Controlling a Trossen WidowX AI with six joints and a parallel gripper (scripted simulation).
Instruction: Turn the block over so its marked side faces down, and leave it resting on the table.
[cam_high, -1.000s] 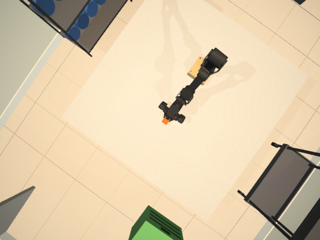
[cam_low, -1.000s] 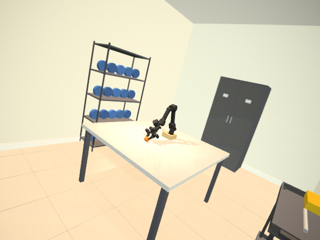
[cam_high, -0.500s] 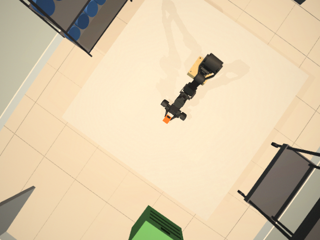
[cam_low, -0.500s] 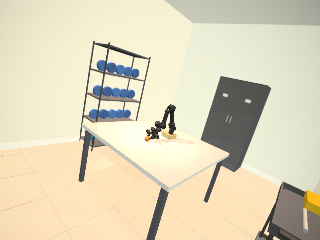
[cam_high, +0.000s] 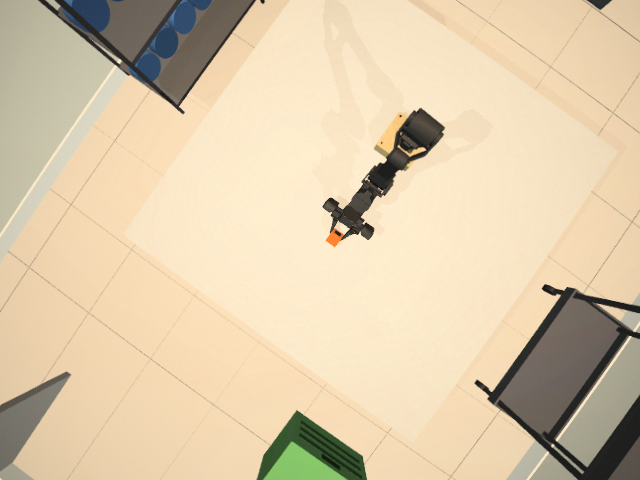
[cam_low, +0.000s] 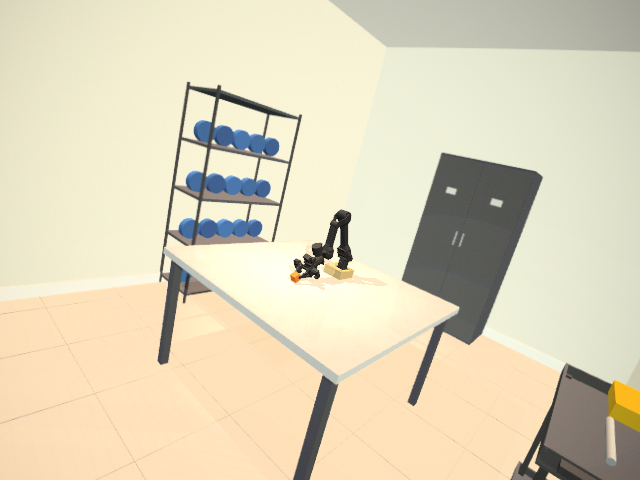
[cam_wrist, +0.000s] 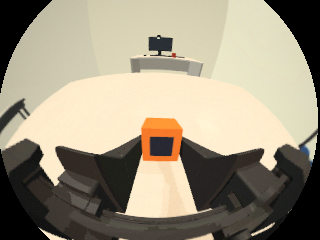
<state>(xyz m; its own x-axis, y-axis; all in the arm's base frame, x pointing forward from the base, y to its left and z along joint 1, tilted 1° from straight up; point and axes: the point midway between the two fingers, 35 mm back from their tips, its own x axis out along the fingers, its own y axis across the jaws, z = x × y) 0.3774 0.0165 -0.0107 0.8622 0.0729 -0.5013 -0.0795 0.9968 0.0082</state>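
The orange block is 10 mm behind my gripper tip.
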